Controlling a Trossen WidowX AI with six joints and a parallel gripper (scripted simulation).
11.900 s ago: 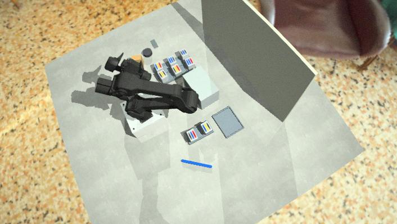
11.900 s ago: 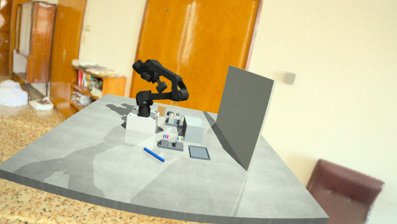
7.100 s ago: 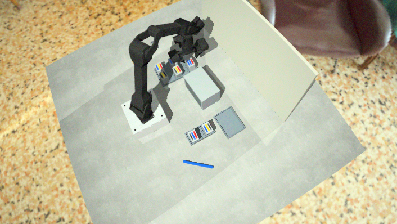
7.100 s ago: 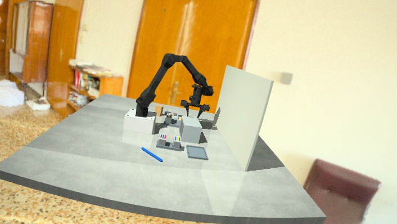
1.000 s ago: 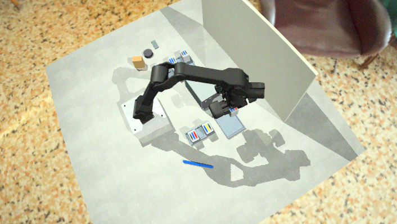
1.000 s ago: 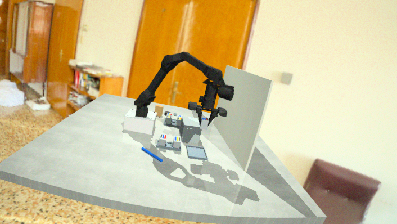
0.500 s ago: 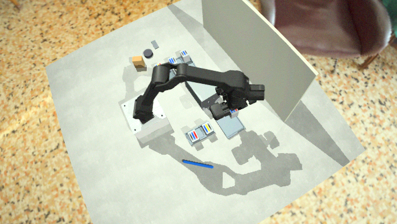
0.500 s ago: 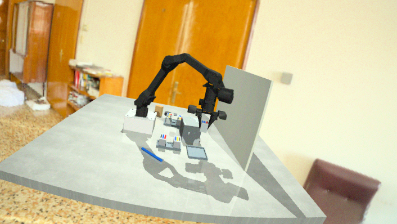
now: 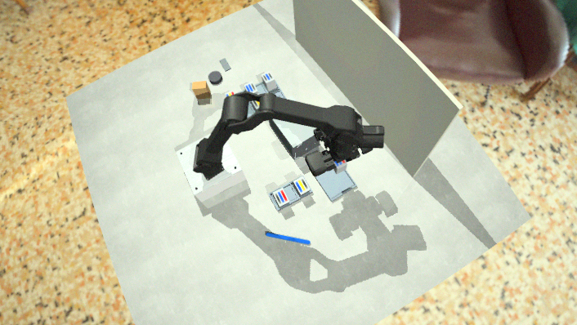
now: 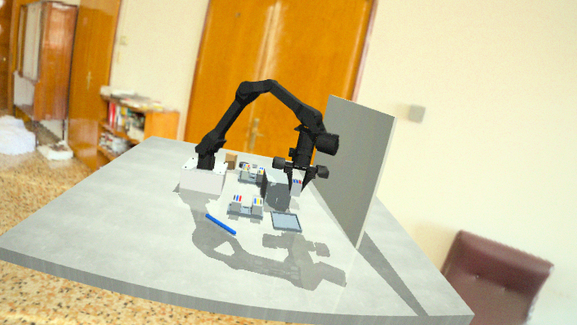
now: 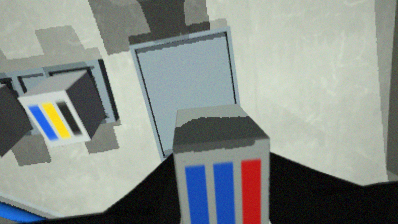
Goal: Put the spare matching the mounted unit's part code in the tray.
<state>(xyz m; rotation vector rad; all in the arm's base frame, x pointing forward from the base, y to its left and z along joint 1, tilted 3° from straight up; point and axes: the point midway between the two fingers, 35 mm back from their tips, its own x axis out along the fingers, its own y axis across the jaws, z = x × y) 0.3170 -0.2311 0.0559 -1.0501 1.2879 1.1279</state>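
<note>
Right now my gripper tip is 10 mm past the grey tray and 120 mm above it. From my gripper tip the other things lie so: tall wall panel 220 mm ahead, 200 mm to the left, 100 mm above; blue pen 240 mm behind, 80 mm to the right, 120 mm below; mounted unit 20 mm behind, 220 mm to the left, 70 mm below.
</note>
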